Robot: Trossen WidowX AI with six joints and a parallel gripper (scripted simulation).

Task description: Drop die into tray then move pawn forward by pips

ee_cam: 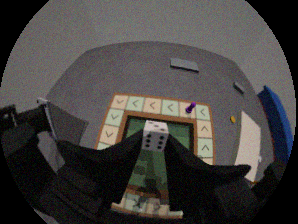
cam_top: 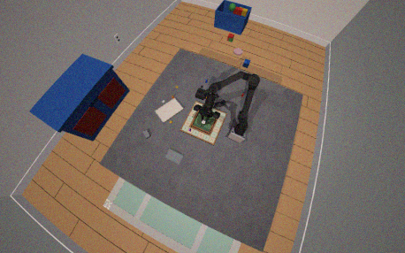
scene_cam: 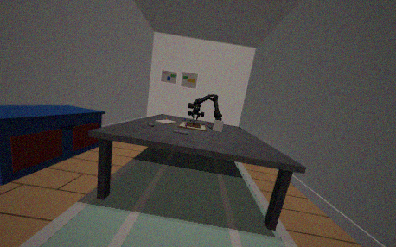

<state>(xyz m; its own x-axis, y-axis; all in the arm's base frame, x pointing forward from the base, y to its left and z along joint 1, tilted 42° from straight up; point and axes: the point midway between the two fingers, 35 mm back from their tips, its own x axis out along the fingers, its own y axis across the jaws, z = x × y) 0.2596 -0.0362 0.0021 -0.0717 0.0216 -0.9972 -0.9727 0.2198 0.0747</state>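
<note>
Now: gripper tip 9 cm short of the purple pawn, 7 cm to the right of it and 6 cm above it. The rest, counted from my gripper tip: white die right at my gripper tip; then white sheet 31 cm ahead, 4 cm to the right, 8 cm below.
</note>
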